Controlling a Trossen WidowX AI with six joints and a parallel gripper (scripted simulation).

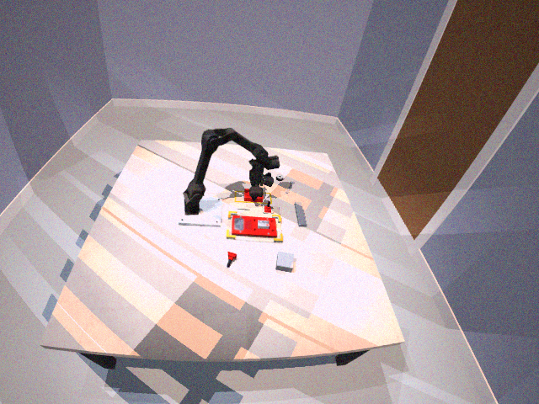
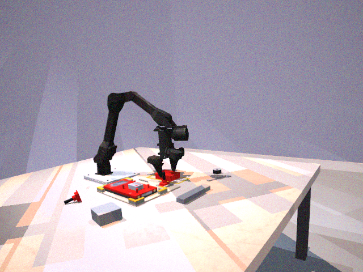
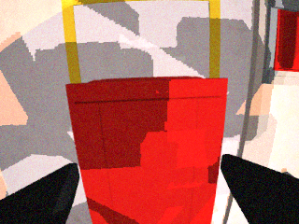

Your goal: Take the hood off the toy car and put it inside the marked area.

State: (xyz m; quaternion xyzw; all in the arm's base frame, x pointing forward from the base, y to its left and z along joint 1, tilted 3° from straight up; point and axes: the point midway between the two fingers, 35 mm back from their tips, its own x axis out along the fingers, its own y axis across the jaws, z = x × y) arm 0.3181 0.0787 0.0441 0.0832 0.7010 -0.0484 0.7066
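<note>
Right now the red hood is right at my gripper tip. From my gripper tip the other things lie so: black wheel (180 mm ahead, 140 mm to the left, 10 mm below).
</note>
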